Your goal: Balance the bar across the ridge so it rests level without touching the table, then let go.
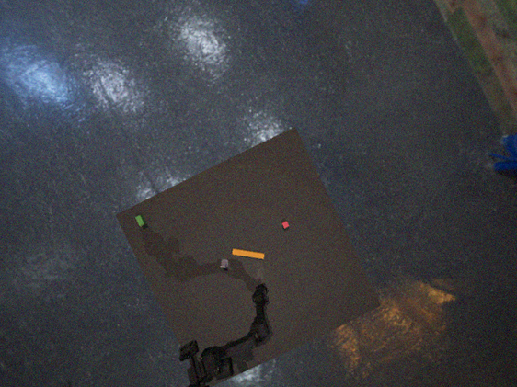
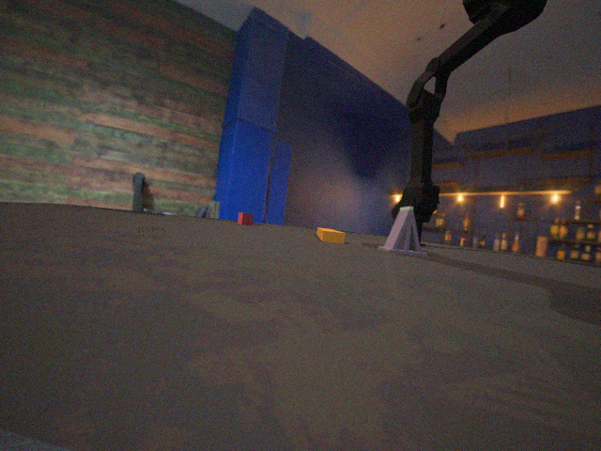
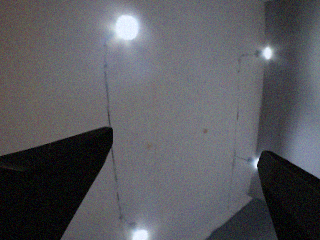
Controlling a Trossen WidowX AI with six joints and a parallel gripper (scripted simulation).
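The yellow bar is 8 cm ahead of my gripper tip, 23 cm to the right of it and 67 cm below it. Round my gripper tip: red block 15 cm ahead, 52 cm to the right, 67 cm below; green block 57 cm ahead, 29 cm to the left, 67 cm below.
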